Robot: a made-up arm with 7 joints.
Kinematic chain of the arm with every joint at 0, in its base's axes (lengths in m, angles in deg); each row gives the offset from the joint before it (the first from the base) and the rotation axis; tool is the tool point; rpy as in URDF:
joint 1: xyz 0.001 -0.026 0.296 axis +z
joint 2: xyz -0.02 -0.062 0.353 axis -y
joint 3: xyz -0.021 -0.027 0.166 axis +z
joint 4: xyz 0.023 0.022 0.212 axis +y
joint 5: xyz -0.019 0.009 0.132 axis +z
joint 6: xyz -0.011 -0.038 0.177 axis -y
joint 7: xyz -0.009 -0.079 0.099 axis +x
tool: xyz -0.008 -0.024 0.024 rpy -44.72 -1 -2.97
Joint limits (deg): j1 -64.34..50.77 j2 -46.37..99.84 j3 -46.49..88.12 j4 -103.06..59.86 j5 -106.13..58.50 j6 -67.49..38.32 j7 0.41..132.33
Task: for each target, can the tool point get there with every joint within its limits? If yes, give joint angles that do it. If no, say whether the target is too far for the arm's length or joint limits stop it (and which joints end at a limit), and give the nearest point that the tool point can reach.
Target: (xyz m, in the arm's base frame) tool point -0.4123 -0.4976 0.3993
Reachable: yes | joints 36.60 76.47 5.29 -46.24 -54.11 19.79 85.54
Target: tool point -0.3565 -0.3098 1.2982
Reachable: yes | joints 21.20 31.10 5.40 14.01 -57.76 -32.50 116.40
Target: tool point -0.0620 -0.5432 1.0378
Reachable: yes | joints 21.65 24.26 72.82 -63.45 -49.93 -44.12 90.44
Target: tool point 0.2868 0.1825 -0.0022
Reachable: no: joint limits stop it (at a limit: joint 1, joint 2, joint 5, joint 7) | nearest point 0.0558 0.2248 0.2442 | short by 0.340 m
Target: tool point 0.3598 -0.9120 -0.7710
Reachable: no: too far | nearest point -0.0229 -0.5390 0.1767 | short by 1.088 m
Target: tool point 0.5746 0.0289 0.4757
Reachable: no: joint limits stop it (at a limit: joint 2, joint 4, joint 5, joint 6) | nearest point 0.5746 0.0289 0.6575 | short by 0.182 m
